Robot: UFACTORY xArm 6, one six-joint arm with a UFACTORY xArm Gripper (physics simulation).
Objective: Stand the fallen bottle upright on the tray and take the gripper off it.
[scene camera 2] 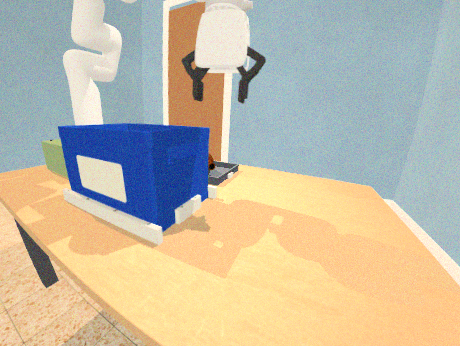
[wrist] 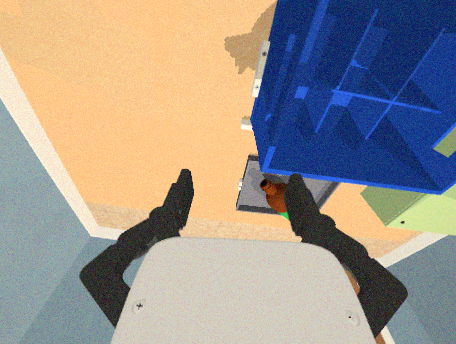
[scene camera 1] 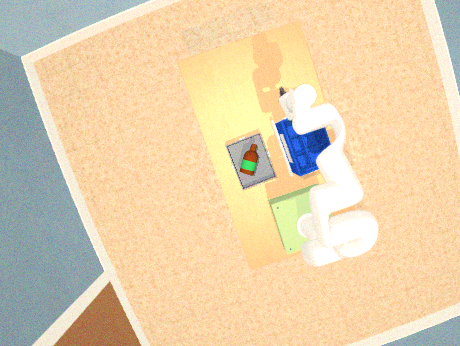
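Pixels of known places: gripper, fingertip midpoint: (scene camera 2: pixel 218 101) (wrist: pixel 239 182) (scene camera 1: pixel 286 109); arm's base, link origin: (scene camera 1: pixel 308 225).
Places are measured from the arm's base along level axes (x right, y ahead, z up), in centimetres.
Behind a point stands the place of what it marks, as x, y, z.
A brown bottle (scene camera 1: pixel 249 162) @[-20.4, 38.8, -3.1] (scene camera 2: pixel 211 163) @[-15.3, 46.6, -5.7] (wrist: pixel 275 198) @[-17.4, 43.3, -4.4] with a green label lies on its side on the grey tray (scene camera 1: pixel 265 169) @[-12.8, 32.1, -10.4] (scene camera 2: pixel 228 170) @[-19.7, 50.8, -8.4] (wrist: pixel 251 194) @[-23.6, 46.9, -10.4]. In scene camera 1 its neck points up and slightly right; in scene camera 2 the blue crate hides most of it. My gripper (scene camera 2: pixel 220 100) @[0.1, 57.9, 12.1] (wrist: pixel 239 182) @[0.1, 57.9, 12.1] is open and empty, high above the table and apart from the bottle. In the wrist view the right finger overlaps part of the bottle. In scene camera 1 the arm hides part of the gripper.
A tall blue crate (scene camera 1: pixel 299 151) @[5.7, 37.0, -4.8] (scene camera 2: pixel 181 172) @[8.2, 55.1, -1.4] (wrist: pixel 345 97) @[6.6, 38.2, -10.1] with inner dividers stands beside the tray, with low white strips (scene camera 2: pixel 115 216) @[18.0, 47.5, -8.8] along its base. A green box (scene camera 1: pixel 286 225) @[-11.0, 3.1, 0.3] (scene camera 2: pixel 54 157) @[13.3, -0.2, -5.1] (wrist: pixel 425 212) @[-8.9, 11.1, 0.2] stands beyond it, near the arm's base.
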